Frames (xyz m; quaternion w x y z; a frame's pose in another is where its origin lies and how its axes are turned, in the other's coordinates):
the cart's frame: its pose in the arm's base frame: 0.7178 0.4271 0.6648 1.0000 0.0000 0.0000 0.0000
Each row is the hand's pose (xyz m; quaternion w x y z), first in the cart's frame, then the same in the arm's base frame.
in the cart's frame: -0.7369 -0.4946 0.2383 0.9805 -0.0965 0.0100 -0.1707
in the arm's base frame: -0.0191 -0.0675 0.9031 0.9805 -0.0965 0.0100 -0.1707
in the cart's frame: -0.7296 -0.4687 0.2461 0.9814 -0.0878 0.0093 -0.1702
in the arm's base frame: -0.0118 -0.0416 0.9109 0.9814 -0.0878 0.0093 -0.1702
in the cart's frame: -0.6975 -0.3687 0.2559 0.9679 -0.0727 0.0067 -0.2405
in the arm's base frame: 0.0203 0.0584 0.9207 0.9679 -0.0727 0.0067 -0.2405
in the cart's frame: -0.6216 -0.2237 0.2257 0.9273 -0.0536 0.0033 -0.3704
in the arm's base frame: 0.0962 0.2034 0.8905 0.9273 -0.0536 0.0033 -0.3704
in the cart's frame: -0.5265 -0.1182 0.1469 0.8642 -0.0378 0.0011 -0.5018
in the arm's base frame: 0.1913 0.3089 0.8117 0.8642 -0.0378 0.0011 -0.5018
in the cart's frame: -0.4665 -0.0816 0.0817 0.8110 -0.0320 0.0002 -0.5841
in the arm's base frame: 0.2513 0.3455 0.7465 0.8110 -0.0320 0.0002 -0.5841
